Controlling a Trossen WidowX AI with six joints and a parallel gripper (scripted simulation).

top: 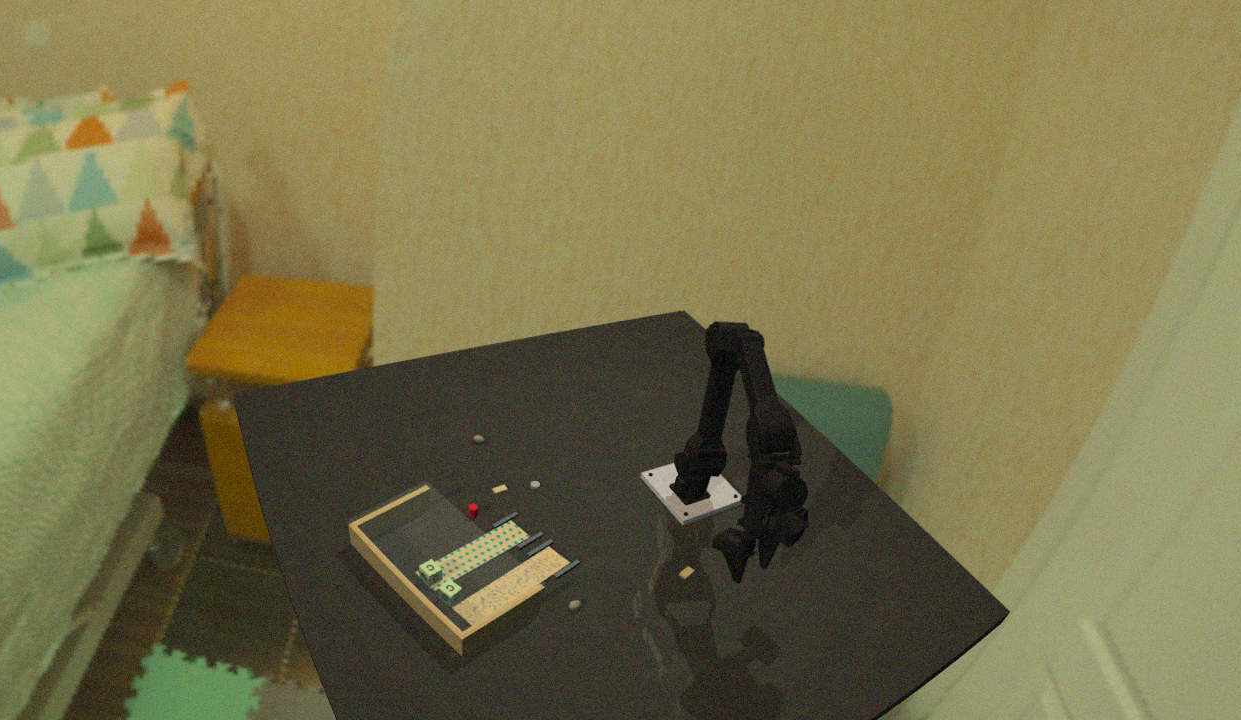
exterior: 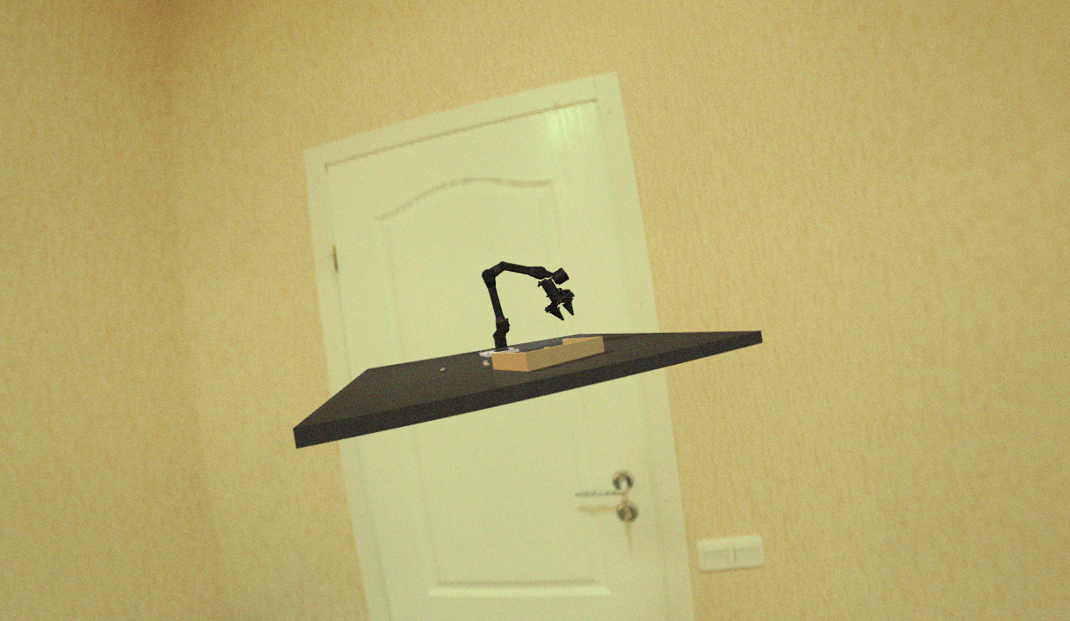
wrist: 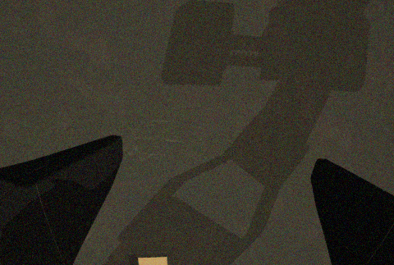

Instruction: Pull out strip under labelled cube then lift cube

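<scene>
My gripper tip is now 17 cm short of the grey disc, 46 cm to the left of it and 12 cm above it. Round my gripper tip: tan block (1 cm ahead, 13 cm to the right, 12 cm below); red cylinder (32 cm ahead, 42 cm to the right, 11 cm below).
</scene>
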